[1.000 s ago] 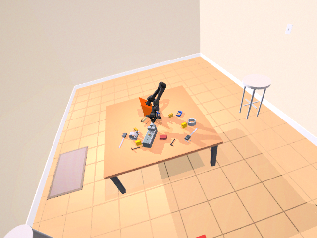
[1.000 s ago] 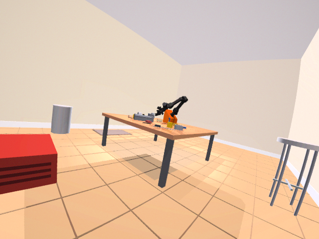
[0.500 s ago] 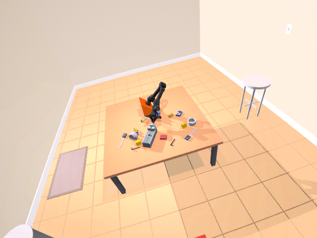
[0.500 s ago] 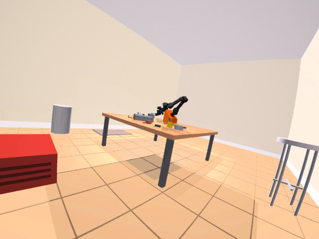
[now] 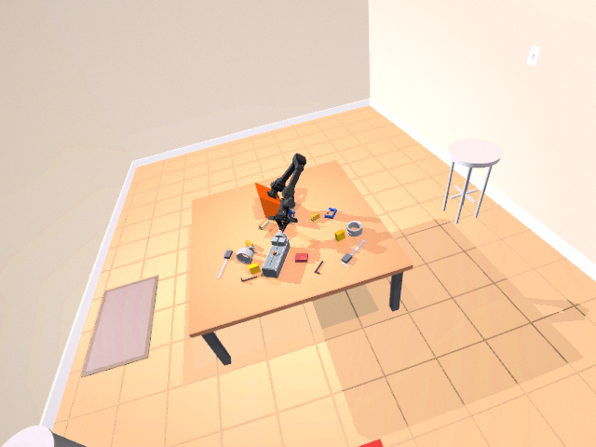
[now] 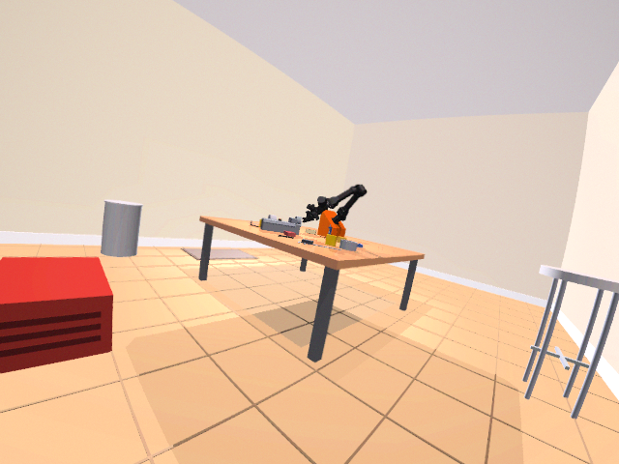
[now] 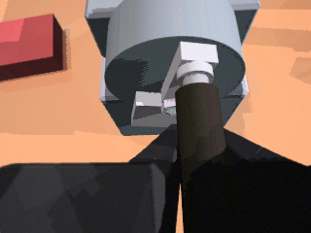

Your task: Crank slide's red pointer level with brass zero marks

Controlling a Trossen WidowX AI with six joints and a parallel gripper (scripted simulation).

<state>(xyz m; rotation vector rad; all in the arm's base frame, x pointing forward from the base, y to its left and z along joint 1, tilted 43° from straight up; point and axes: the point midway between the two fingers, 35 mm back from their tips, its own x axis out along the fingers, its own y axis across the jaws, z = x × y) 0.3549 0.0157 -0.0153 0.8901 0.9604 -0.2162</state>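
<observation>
Right now the dark crank handle is 10 mm behind my gripper tip, 10 mm to the left of it and 30 mm above it. From my gripper tip the other things lie so: red pointer (160 mm ahead, 80 mm to the right, 10 mm below); red block (190 mm ahead, 70 mm to the left, 80 mm below).
</observation>
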